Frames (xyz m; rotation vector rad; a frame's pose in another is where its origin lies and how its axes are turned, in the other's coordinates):
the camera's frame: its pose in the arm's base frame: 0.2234 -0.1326 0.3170 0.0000 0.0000 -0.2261
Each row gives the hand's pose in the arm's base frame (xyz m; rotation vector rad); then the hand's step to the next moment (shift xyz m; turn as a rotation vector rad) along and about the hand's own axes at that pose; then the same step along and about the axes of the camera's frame.
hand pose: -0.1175 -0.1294 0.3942 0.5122 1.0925 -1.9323
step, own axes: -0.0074 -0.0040 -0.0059 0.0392 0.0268 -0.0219
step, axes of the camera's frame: -0.0015 0.0094 0.0039 0.0004 -0.0072 -0.0518
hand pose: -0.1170 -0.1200 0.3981 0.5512 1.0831 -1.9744
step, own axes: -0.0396 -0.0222 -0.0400 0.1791 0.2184 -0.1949
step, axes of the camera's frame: -0.0081 0.0577 0.0165 0.0662 0.0331 -0.3351
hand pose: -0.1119 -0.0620 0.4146 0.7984 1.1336 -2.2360
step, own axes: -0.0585 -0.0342 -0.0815 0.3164 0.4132 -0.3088
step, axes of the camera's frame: 0.0180 0.1025 0.0198 0.1349 0.0174 -0.5897
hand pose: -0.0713 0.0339 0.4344 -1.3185 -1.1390 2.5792
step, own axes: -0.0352 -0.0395 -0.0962 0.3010 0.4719 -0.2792
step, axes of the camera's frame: 0.0611 0.0903 0.0128 0.1551 -0.0453 -0.6043
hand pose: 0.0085 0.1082 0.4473 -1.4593 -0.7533 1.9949
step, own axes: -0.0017 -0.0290 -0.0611 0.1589 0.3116 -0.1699
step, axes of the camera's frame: 0.0547 0.0393 0.0064 0.1057 -0.0601 -0.3694
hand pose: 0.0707 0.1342 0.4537 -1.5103 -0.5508 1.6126
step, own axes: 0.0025 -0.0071 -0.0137 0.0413 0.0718 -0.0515
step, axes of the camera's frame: 0.0142 0.0062 0.0017 0.0360 -0.0101 -0.0901
